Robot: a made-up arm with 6 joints.
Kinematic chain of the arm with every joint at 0, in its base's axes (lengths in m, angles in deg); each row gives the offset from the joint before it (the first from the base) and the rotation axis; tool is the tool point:
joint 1: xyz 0 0 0.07 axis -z
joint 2: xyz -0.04 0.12 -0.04 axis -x
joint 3: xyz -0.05 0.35 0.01 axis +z
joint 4: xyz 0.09 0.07 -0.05 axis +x
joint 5: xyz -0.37 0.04 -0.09 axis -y
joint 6: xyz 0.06 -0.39 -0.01 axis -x
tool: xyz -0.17 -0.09 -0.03
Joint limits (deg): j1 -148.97..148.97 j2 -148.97..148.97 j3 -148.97..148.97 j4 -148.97..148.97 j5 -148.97..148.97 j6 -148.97..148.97
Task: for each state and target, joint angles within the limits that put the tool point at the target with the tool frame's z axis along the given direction. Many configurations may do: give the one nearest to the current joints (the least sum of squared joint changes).
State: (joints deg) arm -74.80 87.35 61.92 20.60 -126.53 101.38
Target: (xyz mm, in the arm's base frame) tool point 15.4 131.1 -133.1 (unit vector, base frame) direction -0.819 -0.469 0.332
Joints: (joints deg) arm -47.27 68.30 73.16 0.53 -129.72 126.31
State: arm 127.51 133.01 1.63 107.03 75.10 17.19
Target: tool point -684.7 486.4 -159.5 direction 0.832 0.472 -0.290
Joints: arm 99.14 145.00 -11.08 115.93 67.75 57.18
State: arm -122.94 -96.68 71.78 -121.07 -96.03 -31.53
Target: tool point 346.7 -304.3 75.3 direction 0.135 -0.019 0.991
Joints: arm -112.66 -87.14 86.07 -120.06 -87.95 -12.28
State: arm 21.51 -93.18 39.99 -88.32 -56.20 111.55
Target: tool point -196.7 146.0 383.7 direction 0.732 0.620 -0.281
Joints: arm 54.11 -60.25 44.22 -77.20 -92.05 83.76
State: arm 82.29 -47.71 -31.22 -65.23 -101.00 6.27
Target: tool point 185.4 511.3 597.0 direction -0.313 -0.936 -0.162
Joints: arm 69.65 -31.46 -38.76 -66.12 -85.45 -9.64
